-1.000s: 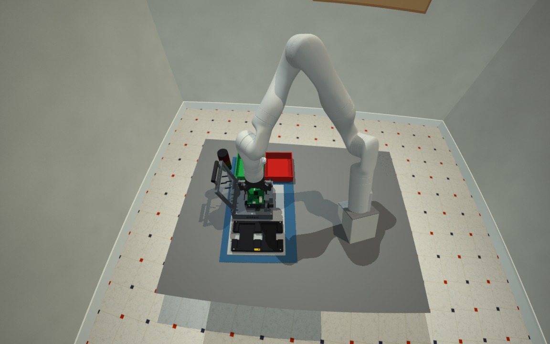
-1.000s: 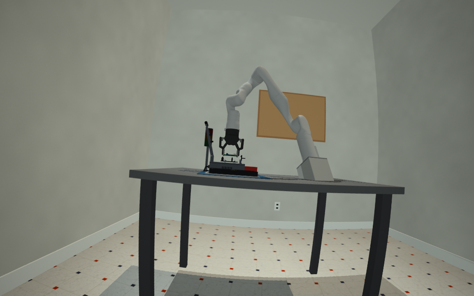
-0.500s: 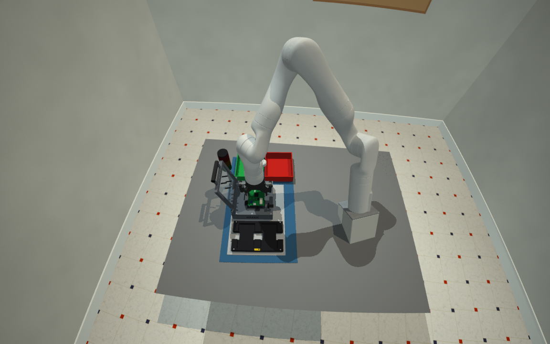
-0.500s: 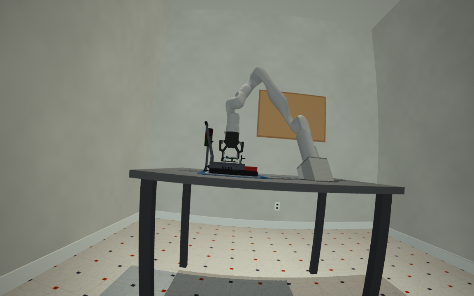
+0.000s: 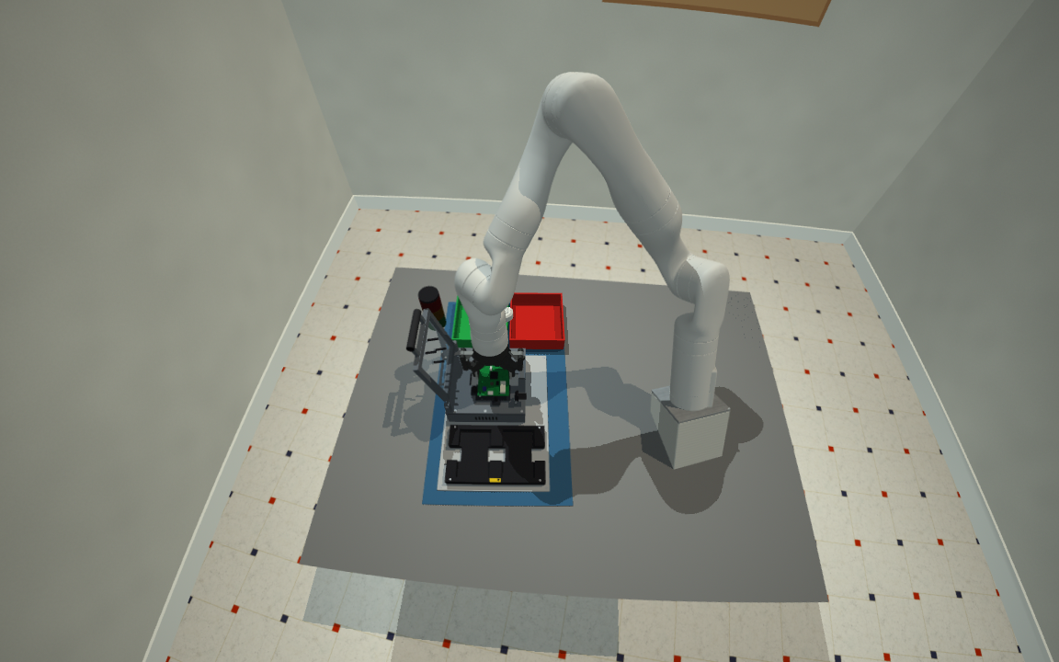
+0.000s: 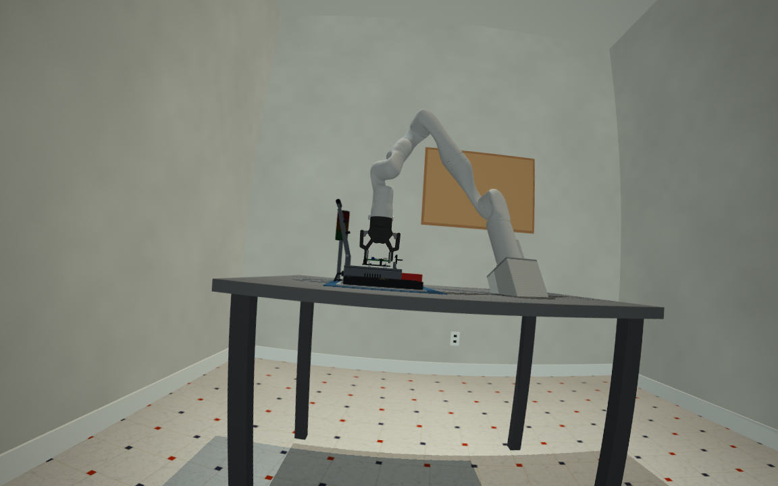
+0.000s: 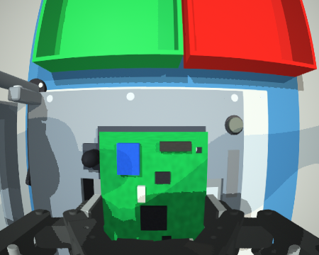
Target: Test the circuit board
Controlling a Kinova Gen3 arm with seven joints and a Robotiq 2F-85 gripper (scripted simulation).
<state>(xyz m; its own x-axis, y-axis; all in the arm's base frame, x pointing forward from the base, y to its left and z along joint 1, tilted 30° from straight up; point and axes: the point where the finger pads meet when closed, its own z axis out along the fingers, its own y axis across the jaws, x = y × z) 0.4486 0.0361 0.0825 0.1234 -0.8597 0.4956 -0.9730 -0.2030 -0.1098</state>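
The green circuit board lies right at my hand. From my hand the other things lie so: green bin: 7 cm ahead, 19 cm to the right, 7 cm below; red bin: 8 cm behind, 21 cm to the right, 7 cm below; tester lid: 12 cm ahead, 2 cm to the left, 9 cm above.
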